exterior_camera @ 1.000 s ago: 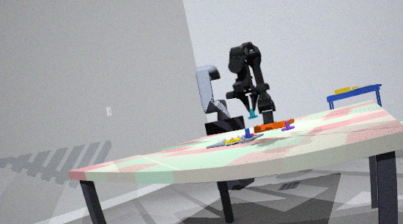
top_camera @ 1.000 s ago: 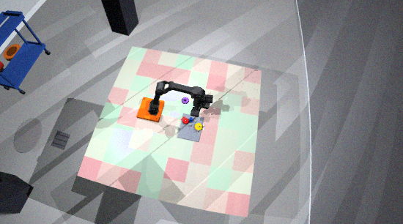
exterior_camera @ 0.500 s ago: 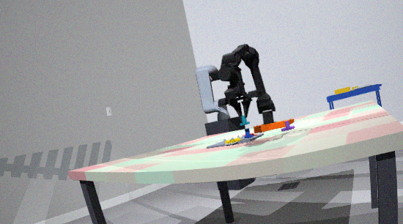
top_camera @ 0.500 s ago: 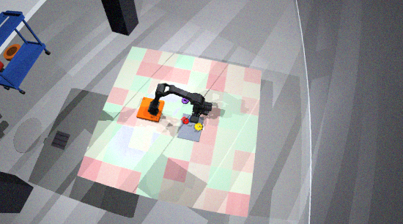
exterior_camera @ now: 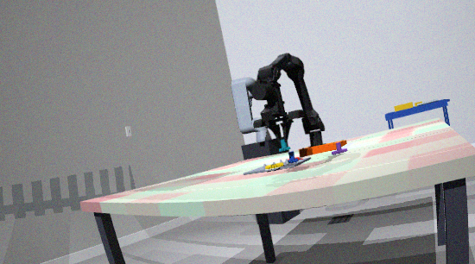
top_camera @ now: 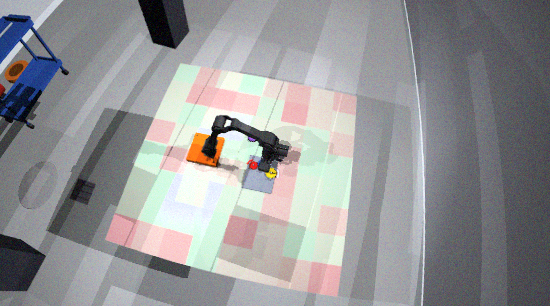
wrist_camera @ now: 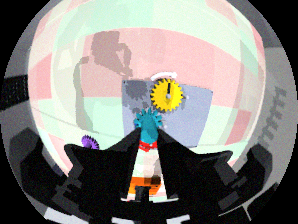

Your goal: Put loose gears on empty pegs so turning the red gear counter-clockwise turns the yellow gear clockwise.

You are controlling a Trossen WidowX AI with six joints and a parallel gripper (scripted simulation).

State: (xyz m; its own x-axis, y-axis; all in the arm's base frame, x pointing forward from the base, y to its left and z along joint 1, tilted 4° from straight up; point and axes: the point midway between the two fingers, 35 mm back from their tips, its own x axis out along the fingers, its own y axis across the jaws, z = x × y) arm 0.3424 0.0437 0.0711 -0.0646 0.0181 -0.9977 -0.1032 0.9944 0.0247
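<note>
The teal gear lies 1 cm below my gripper tip. From my gripper tip the other things lie so: yellow gear 7 cm below, 4 cm ahead, 3 cm to the right; then red gear 7 cm below, 7 cm behind, 2 cm to the right; then blue gear 6 cm below, 4 cm behind.
</note>
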